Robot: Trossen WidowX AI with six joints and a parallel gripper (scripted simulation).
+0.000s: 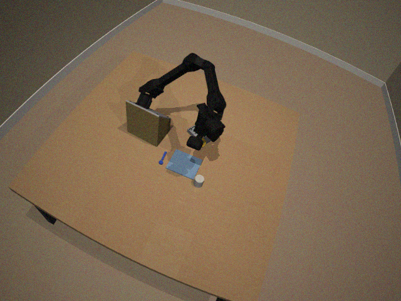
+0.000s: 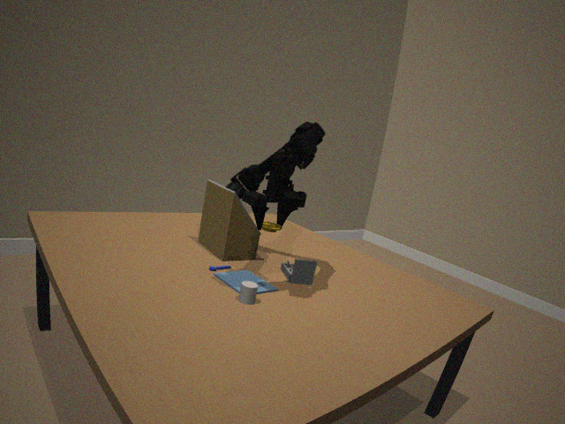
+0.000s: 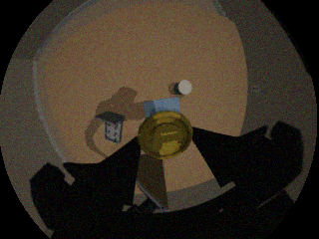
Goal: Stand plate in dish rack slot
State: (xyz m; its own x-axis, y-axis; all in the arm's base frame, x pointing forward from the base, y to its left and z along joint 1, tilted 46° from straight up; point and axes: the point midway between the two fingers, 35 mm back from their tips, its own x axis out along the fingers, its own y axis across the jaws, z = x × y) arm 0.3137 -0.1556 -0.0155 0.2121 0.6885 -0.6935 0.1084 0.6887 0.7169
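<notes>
Now: the grey dish rack 200 mm to the left of my gripper tip, 160 mm below it and 20 mm behind it. From my gripper tip the other things lie so: yellow plate: 10 mm above; then light blue mat: 180 mm below, 40 mm behind, 10 mm to the right; then white cup: 150 mm below, 100 mm to the right, 50 mm ahead.
</notes>
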